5 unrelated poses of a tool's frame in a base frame.
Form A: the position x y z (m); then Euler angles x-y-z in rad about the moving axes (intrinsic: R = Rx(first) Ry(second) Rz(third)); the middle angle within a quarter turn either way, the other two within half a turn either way.
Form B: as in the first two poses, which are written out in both.
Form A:
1: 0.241, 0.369, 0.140, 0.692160, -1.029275, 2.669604
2: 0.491, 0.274, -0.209, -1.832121, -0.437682, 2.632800
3: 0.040, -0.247, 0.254, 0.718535, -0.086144, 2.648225
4: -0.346, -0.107, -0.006, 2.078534, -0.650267, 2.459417
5: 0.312, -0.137, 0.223, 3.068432, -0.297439, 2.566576
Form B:
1: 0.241, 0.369, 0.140, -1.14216, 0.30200, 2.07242
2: 0.491, 0.274, -0.209, 1.82598, 0.38434, -2.59300
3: 0.040, -0.247, 0.254, -0.68319, -0.25755, 2.70787
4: -0.346, -0.107, -0.006, -2.23658, -0.89374, 2.97468
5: 0.312, -0.137, 0.223, 3.03957, -0.28904, -2.56268
